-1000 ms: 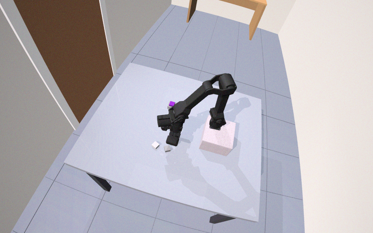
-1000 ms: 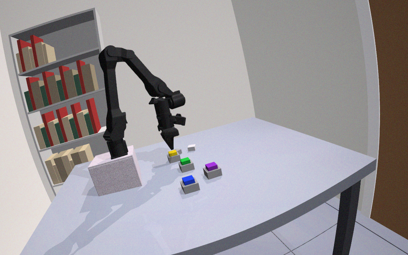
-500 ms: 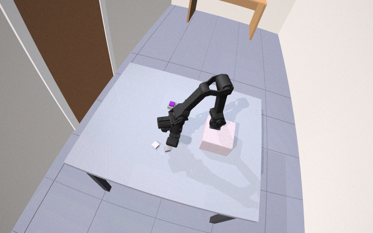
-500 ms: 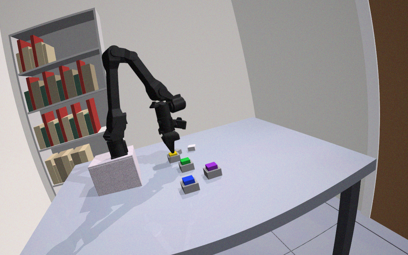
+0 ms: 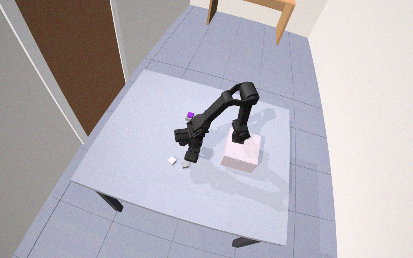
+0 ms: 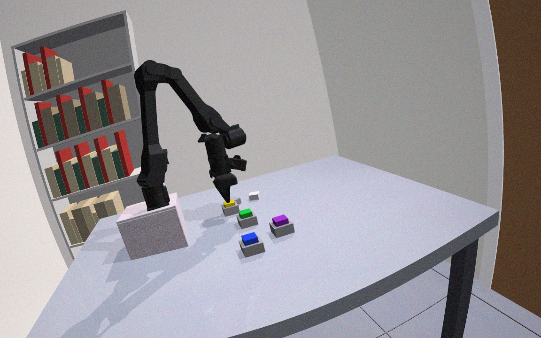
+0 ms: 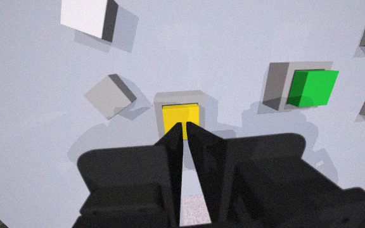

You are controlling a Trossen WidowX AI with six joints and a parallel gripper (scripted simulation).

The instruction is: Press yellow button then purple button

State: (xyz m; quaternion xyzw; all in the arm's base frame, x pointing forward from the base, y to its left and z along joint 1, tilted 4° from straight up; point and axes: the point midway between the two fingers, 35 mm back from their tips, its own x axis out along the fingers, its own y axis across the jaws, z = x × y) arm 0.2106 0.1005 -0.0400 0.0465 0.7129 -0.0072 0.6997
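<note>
My gripper tip is now 1 cm above the yellow button. The rest, counted from my gripper tip: grey block 3 cm ahead, 7 cm to the left, 3 cm below; then green button 2 cm ahead, 13 cm to the right; then white block 10 cm ahead, 6 cm to the left, 3 cm below.
</note>
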